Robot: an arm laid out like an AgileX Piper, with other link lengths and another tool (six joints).
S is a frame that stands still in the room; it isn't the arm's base.
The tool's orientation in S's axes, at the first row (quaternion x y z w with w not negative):
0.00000, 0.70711, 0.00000, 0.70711
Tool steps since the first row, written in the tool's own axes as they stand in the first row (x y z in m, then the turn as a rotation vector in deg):
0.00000, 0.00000, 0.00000, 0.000, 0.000, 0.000
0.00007, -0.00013, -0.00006, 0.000, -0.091, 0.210
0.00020, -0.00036, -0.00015, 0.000, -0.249, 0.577
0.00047, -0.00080, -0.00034, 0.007, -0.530, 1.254
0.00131, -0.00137, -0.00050, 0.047, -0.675, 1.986
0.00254, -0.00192, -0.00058, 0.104, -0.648, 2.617
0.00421, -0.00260, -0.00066, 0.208, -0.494, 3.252
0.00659, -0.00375, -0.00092, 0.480, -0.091, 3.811
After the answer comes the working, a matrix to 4 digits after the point.
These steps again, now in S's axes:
0.00000, 0.00000, 0.00000, 0.000, 0.000, 0.000
-0.00006, -0.00013, -0.00007, 0.210, -0.091, 0.000
-0.00015, -0.00036, -0.00020, 0.577, -0.249, 0.000
-0.00034, -0.00080, -0.00047, 1.254, -0.530, -0.007
-0.00050, -0.00137, -0.00131, 1.986, -0.675, -0.047
-0.00058, -0.00192, -0.00254, 2.617, -0.648, -0.104
-0.00066, -0.00260, -0.00421, 3.252, -0.494, -0.208
-0.00092, -0.00375, -0.00659, 3.811, -0.091, -0.480

The tool's axes in the first row as the columns of a matrix, in S's axes (rounded; the answer above uses it unrounded):
0.0000, 0.0000, 1.0000
0.0000, 1.0000, 0.0000
-1.0000, 0.0000, 0.0000

